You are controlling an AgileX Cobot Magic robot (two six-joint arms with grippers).
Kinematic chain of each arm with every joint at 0, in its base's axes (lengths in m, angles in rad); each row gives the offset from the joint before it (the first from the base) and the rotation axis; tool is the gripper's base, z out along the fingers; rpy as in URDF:
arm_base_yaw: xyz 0 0 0.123 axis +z
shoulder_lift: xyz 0 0 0 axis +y
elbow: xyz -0.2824 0 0.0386 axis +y
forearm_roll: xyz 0.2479 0 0.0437 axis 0.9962 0 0.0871
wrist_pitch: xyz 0 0 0 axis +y
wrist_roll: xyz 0.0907 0 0.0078 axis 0.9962 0 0.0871
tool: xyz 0 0 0 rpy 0 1.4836 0
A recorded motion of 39 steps. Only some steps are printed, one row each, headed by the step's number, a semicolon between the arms.
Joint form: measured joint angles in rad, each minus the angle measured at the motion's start. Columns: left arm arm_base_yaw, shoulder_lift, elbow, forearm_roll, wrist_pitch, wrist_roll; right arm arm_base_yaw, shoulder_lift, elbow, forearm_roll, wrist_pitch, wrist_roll.
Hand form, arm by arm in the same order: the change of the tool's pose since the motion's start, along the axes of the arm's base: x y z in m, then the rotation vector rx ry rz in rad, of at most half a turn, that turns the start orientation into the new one. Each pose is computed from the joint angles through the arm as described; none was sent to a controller.
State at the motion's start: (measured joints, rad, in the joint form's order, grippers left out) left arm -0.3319 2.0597 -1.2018 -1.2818 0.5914 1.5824; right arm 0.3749 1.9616 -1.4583 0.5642 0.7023 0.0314
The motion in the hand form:
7: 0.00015 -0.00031 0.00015 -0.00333 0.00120 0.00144; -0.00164 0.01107 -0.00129 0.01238 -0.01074 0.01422
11: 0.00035 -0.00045 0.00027 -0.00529 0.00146 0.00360; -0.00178 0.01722 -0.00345 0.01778 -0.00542 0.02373
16: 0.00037 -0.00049 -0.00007 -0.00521 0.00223 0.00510; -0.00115 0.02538 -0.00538 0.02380 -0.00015 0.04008
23: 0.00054 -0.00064 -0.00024 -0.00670 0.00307 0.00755; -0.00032 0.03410 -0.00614 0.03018 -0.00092 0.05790
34: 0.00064 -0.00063 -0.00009 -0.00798 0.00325 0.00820; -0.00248 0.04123 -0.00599 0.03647 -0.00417 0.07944
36: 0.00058 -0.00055 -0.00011 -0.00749 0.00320 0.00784; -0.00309 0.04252 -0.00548 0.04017 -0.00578 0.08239
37: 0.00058 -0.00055 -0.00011 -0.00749 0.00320 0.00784; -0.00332 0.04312 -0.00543 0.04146 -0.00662 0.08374
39: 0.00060 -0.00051 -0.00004 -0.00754 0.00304 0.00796; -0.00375 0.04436 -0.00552 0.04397 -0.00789 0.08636
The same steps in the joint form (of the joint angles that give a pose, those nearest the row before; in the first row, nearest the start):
7: -0.0002 0.0005 -0.0009 -0.0037 0.0013 0.0000; 0.0254 0.0094 -0.0061 0.0158 -0.0190 -0.0058
11: -0.0003 0.0008 -0.0014 -0.0067 0.0010 0.0000; 0.0377 0.0216 -0.0163 0.0230 -0.0182 -0.0055
16: -0.0006 0.0015 -0.0011 -0.0079 -0.0001 -0.0001; 0.0530 0.0397 -0.0371 0.0301 -0.0117 -0.0064
23: -0.0008 0.0023 -0.0014 -0.0110 -0.0009 -0.0001; 0.0692 0.0573 -0.0616 0.0358 -0.0068 -0.0082
34: -0.0006 0.0023 -0.0017 -0.0123 -0.0003 0.0000; 0.0845 0.0626 -0.0694 0.0468 -0.0054 -0.0206
36: -0.0005 0.0021 -0.0014 -0.0116 -0.0003 0.0000; 0.0873 0.0620 -0.0695 0.0519 -0.0065 -0.0242
37: -0.0005 0.0021 -0.0014 -0.0116 -0.0003 0.0000; 0.0886 0.0621 -0.0695 0.0540 -0.0075 -0.0259
39: -0.0004 0.0019 -0.0015 -0.0116 -0.0003 0.0000; 0.0913 0.0627 -0.0695 0.0582 -0.0095 -0.0293

